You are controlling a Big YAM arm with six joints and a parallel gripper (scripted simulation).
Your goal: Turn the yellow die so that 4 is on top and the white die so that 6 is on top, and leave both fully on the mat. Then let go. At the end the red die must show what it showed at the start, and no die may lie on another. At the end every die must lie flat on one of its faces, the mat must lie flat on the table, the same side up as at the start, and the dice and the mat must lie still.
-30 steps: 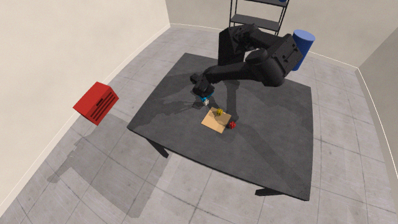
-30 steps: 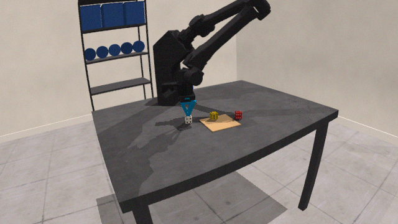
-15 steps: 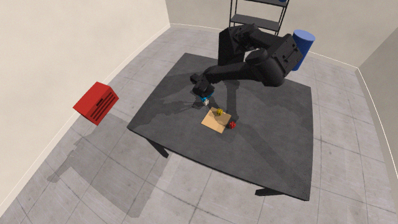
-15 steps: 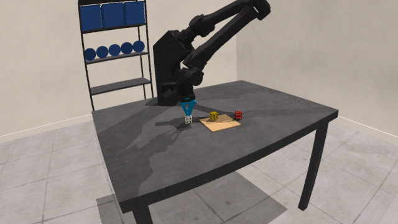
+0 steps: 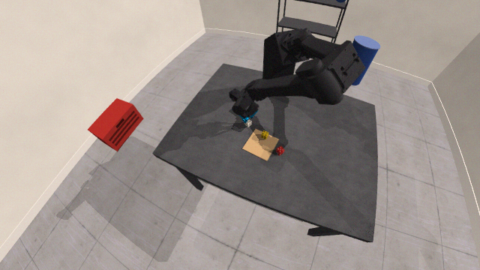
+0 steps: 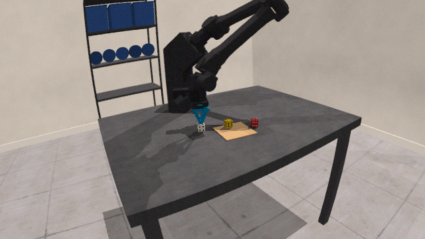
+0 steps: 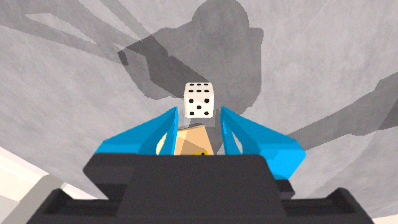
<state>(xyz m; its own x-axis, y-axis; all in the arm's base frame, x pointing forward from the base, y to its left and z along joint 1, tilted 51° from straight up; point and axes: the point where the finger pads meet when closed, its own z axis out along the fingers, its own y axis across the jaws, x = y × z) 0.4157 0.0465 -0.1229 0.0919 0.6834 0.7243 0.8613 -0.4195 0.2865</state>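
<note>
My hand is 3 cm above the white die. From my hand the other things lie so: tan mat (6 cm ahead, 13 cm to the left, 5 cm below); red die (4 cm ahead, 23 cm to the left, 3 cm below); yellow die (1 cm ahead, 12 cm to the left, 3 cm below).
</note>
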